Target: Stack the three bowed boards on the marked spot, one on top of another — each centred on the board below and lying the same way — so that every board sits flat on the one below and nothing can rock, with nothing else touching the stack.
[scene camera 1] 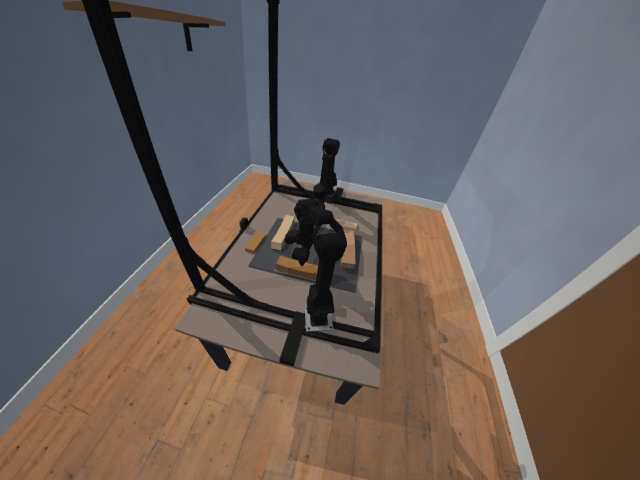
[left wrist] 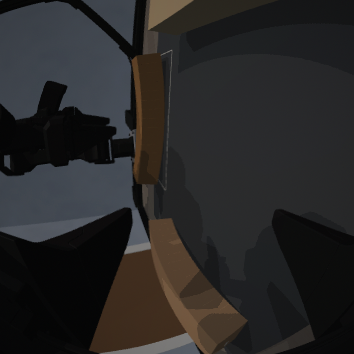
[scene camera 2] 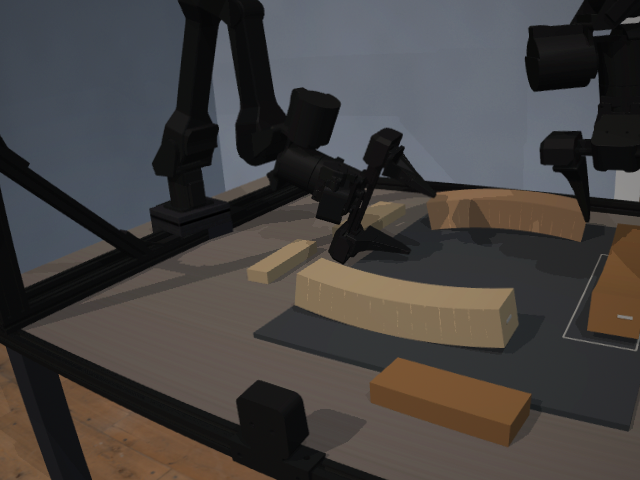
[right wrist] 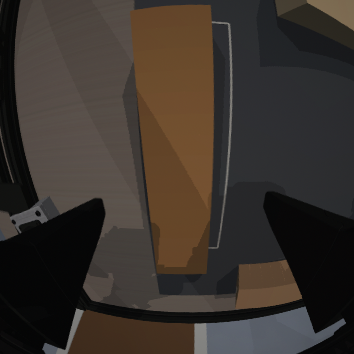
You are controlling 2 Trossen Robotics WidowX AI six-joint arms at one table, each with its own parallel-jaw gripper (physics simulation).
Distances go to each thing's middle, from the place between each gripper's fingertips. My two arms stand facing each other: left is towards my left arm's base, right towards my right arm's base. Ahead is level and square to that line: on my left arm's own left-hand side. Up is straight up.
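Pale board (scene camera 2: 476,317): 170 mm behind my left hand, 30 mm to the right of it, 30 mm below it. Also from my left hand: brown block (scene camera 2: 491,412), 300 mm behind, 110 mm to the right, 50 mm below; dark brown board (scene camera 2: 607,310), 260 mm to the right, 40 mm behind, 30 mm below; mid-brown board (scene camera 2: 550,214), 170 mm ahead, 90 mm to the right, 30 mm below.
My right gripper: 200 mm short of the mid-brown board, 170 mm to the right of it, 60 mm above it. From my right hand: brown block, 260 mm behind, 150 mm to the left, 80 mm below; pale board, 230 mm to the left, 130 mm behind, 60 mm below; dark brown board, 10 mm to the right, 60 mm below.
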